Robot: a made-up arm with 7 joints. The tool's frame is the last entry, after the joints. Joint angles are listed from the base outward.
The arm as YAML. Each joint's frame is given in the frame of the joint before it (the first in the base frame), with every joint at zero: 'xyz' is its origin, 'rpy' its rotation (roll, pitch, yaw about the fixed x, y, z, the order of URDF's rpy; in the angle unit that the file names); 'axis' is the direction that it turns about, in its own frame. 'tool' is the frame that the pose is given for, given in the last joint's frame.
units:
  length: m
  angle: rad
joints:
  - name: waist
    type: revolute
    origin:
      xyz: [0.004, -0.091, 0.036]
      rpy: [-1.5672, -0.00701, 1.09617]
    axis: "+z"
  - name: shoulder
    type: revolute
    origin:
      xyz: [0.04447, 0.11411, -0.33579]
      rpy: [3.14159, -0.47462, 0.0]
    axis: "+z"
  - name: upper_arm
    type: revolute
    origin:
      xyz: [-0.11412, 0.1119, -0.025]
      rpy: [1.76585, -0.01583, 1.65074]
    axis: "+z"
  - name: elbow
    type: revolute
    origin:
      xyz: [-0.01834, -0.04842, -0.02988]
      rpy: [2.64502, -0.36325, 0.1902]
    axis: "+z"
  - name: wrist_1
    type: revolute
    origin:
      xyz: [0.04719, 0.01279, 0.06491]
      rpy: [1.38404, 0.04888, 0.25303]
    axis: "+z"
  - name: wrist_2
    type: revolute
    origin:
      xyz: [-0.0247, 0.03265, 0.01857]
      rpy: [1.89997, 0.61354, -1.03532]
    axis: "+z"
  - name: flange
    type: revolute
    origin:
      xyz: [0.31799, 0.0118, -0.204]
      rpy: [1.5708, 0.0, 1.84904]
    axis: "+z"
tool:
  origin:
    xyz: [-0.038, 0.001, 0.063]
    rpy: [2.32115, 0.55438, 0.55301]
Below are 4 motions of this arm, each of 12 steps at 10 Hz.
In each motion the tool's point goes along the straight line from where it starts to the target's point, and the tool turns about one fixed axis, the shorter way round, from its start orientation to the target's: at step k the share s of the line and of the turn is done. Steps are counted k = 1, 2, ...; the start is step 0. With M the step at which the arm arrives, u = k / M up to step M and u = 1 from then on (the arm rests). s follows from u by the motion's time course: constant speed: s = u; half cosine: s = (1 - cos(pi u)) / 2; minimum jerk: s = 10 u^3 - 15 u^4 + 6 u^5.
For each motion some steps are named. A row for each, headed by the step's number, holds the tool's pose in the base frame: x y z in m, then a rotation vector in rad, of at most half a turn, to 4 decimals.
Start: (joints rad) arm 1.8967 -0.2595 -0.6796 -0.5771 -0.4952 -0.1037 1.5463
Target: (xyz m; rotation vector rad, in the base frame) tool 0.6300 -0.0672 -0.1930 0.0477 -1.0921 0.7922
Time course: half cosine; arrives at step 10
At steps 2, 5, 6, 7, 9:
2: 0.2246 -0.0943 -0.2139 1.6378 -0.5002 2.2930
5: 0.4059 -0.0822 -0.2046 0.8956 -0.9037 1.6781
6: 0.4751 -0.0775 -0.2010 0.6248 -0.9938 1.4154
7: 0.5376 -0.0734 -0.1978 0.3871 -1.0498 1.1691
9: 0.6190 -0.0679 -0.1936 0.0872 -1.0895 0.8377

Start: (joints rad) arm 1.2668 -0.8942 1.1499 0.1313 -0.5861 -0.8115 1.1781
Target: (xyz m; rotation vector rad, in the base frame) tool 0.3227 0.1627 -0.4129 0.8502 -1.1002 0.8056
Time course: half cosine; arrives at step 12
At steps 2, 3, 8, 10, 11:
2: 0.1605 0.0560 -0.3517 1.3920 -0.6823 1.1937
3: 0.1743 0.0651 -0.3569 1.3477 -0.7230 1.1627
8: 0.2792 0.1341 -0.3965 0.9997 -1.0009 0.9144
10: 0.3111 0.1550 -0.4085 0.8905 -1.0745 0.8351
11: 0.3197 0.1608 -0.4118 0.8605 -1.0937 0.8131

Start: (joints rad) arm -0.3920 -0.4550 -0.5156 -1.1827 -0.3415 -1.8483 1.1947
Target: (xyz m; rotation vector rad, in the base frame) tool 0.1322 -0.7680 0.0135 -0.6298 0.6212 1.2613
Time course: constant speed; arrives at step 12
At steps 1, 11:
1: 0.0559 -0.5628 0.4102 -0.6567 1.4067 0.7162
11: 0.1253 -0.7493 0.0496 -0.6358 0.6967 1.2185

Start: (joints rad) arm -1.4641 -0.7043 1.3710 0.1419 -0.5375 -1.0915 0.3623
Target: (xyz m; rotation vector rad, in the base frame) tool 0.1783 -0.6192 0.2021 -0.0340 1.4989 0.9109
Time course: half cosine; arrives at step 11
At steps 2, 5, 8, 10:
2: 0.0895 -0.3971 0.4722 -0.1748 1.4432 0.4737
5: 0.1232 -0.4814 0.3696 -0.1228 1.4696 0.6390
8: 0.1617 -0.5776 0.2527 -0.0613 1.4919 0.8285
10: 0.1763 -0.6143 0.2080 -0.0372 1.4982 0.9012

